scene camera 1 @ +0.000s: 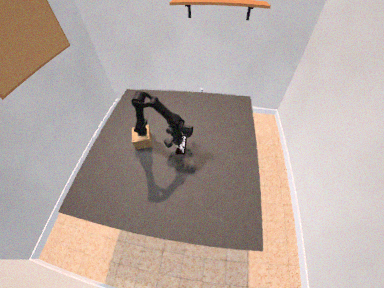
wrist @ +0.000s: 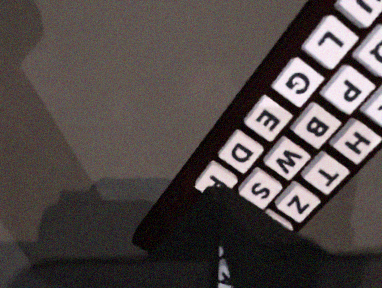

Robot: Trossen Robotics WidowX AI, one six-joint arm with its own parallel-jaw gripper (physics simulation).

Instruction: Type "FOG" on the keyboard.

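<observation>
There is my gripper in the pictures, and a keyboard shows in them too.
</observation>
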